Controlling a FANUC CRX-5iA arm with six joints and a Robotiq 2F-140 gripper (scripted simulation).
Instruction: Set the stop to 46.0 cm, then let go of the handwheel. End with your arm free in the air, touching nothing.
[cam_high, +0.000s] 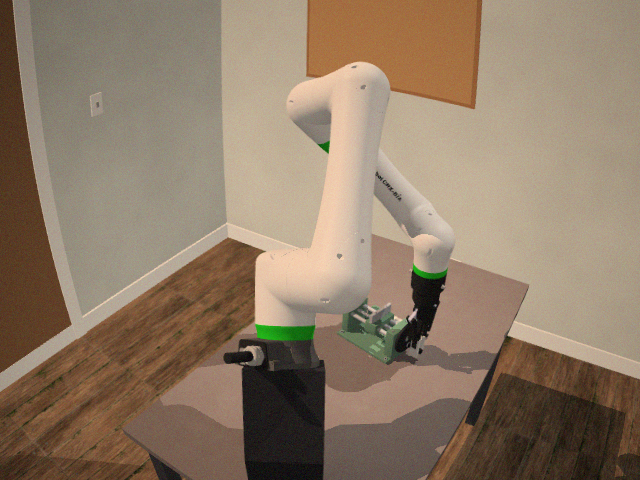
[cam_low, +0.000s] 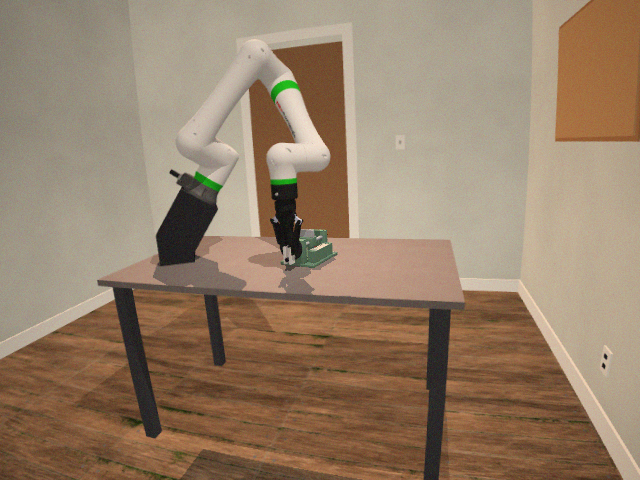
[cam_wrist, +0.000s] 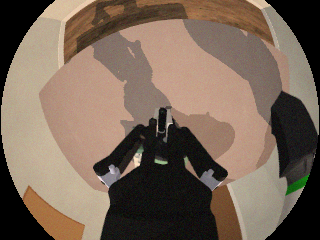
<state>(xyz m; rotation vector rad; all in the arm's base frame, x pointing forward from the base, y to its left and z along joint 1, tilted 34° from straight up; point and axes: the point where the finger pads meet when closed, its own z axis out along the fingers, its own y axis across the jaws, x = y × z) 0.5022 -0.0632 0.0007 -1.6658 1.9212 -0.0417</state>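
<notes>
Right now my hand is 10 mm short of the green stop fixture, 140 mm to the right of it and 30 mm below it. The rest, counted from my hand: black handwheel (20 mm to the left, 10 mm below).
</notes>
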